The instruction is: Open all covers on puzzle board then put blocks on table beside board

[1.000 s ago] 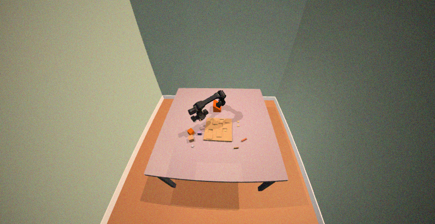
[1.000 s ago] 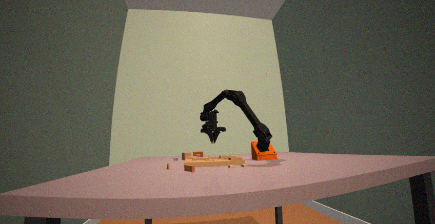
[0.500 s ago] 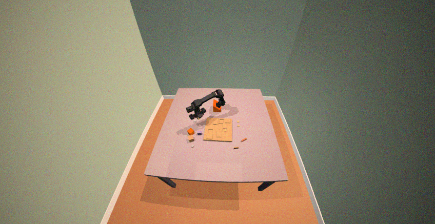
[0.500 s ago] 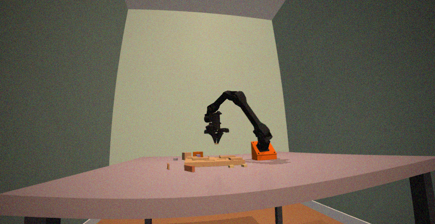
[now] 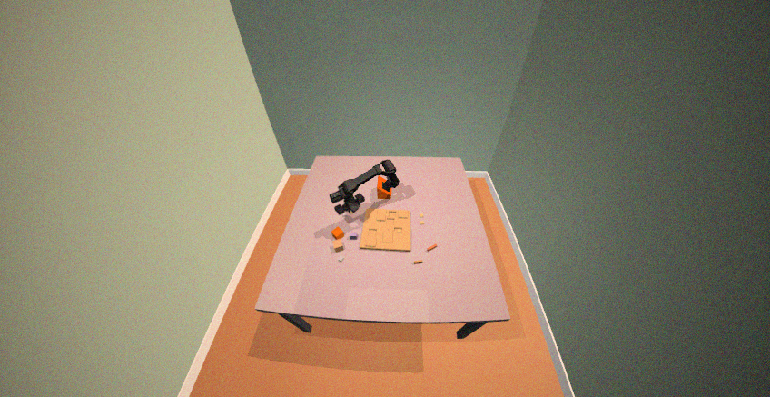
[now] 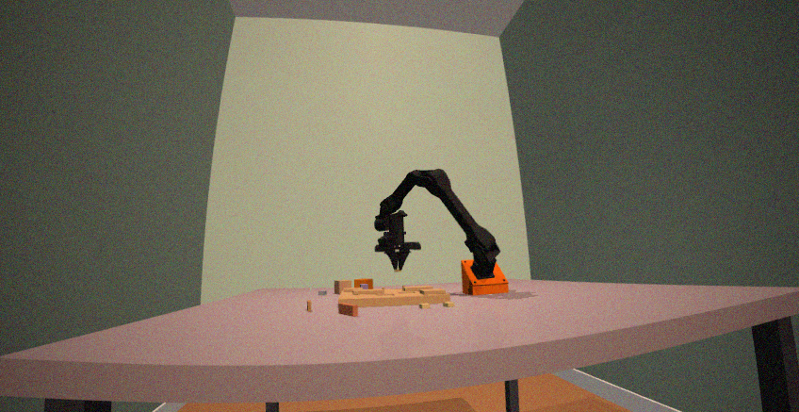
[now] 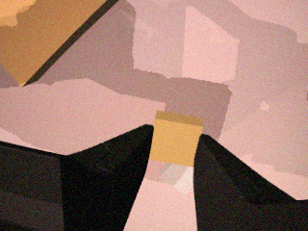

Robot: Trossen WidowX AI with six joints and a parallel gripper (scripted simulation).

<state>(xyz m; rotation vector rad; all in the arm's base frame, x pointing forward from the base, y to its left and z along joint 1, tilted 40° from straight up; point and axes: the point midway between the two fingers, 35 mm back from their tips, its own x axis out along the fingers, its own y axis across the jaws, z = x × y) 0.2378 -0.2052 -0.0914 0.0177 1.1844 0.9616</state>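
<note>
Right now my gripper tip is 50 mm past the grey block, 60 mm to the left of it and 80 mm above it. Also, from my gripper tip: tan cube 200 mm ahead, 70 mm to the right, 60 mm below; purple piece 130 mm ahead, 20 mm to the left, 70 mm below; orange block 120 mm ahead, 80 mm to the right, 60 mm below.
</note>
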